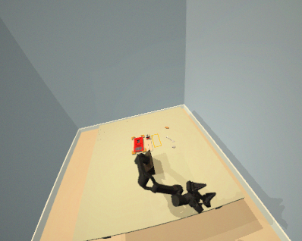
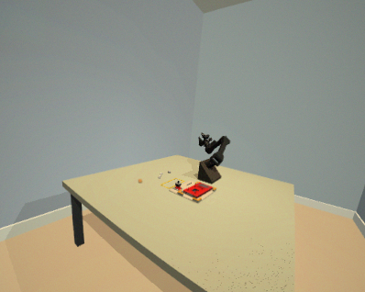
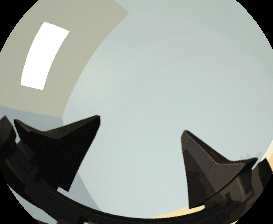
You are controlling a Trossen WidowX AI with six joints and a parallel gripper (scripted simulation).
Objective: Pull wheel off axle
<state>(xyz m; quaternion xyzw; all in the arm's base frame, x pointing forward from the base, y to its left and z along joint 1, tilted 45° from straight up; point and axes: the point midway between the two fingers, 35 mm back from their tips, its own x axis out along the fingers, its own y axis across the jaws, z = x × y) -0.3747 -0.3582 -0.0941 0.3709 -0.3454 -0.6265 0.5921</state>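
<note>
Right now the dark wheel is 740 mm ahead of my gripper tip, 320 mm to the left of it and 270 mm below it.
</note>
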